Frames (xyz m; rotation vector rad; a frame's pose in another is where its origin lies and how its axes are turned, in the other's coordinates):
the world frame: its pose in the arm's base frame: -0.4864 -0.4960 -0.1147 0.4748 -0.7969 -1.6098
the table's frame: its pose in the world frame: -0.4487 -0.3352 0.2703 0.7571 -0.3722 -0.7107
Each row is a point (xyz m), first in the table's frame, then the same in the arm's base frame.
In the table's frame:
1: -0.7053 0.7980 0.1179
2: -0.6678 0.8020 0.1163
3: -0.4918 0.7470 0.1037
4: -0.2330 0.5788 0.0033
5: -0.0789 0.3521 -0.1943
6: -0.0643 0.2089 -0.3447
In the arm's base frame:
1: -0.6237 0.3242 0.7788
2: -0.6486 0.2978 0.7683
3: -0.7437 0.1916 0.6506
4: -0.8045 0.0028 0.3937
5: -0.7128 -0.1707 0.1186
6: -0.5817 -0.2452 -0.0249

